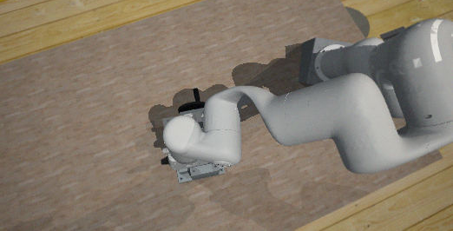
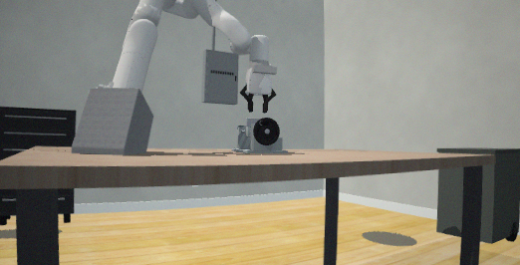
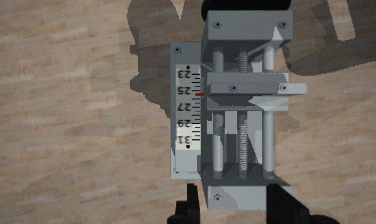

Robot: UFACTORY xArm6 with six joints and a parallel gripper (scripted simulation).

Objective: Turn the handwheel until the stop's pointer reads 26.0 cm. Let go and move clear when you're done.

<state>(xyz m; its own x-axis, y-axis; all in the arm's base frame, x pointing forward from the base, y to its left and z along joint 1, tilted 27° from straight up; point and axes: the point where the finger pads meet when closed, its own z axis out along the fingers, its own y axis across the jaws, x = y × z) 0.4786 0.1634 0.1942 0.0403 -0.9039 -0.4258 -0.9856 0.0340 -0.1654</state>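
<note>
My gripper is now 200 mm to the left of the handwheel, 80 mm above it and 40 mm past it. Also, from my hand: stop carriage (90 mm to the right, 80 mm below, 20 mm behind).
</note>
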